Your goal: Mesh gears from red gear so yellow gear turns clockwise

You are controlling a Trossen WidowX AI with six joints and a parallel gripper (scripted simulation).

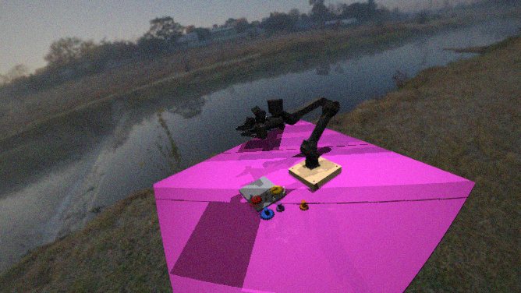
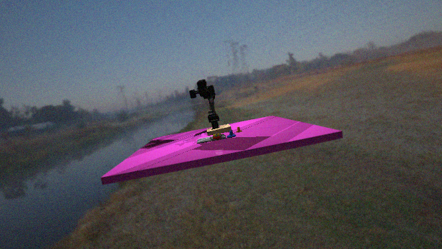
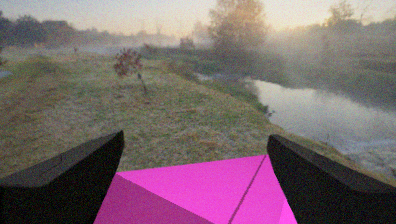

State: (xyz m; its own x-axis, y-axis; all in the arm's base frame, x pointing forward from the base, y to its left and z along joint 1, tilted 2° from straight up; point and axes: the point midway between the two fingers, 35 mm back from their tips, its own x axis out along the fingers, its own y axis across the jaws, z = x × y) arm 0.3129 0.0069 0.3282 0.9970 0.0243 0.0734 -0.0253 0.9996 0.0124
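The blue gear lies 17 cm to the left of my gripper tip and 35 cm below it. Also, from my gripper tip: red arrow (4 cm ahead, 9 cm to the left, 36 cm below); red gear (1 cm ahead, 6 cm to the left, 35 cm below); yellow gear (10 cm behind, 5 cm to the left, 35 cm below).
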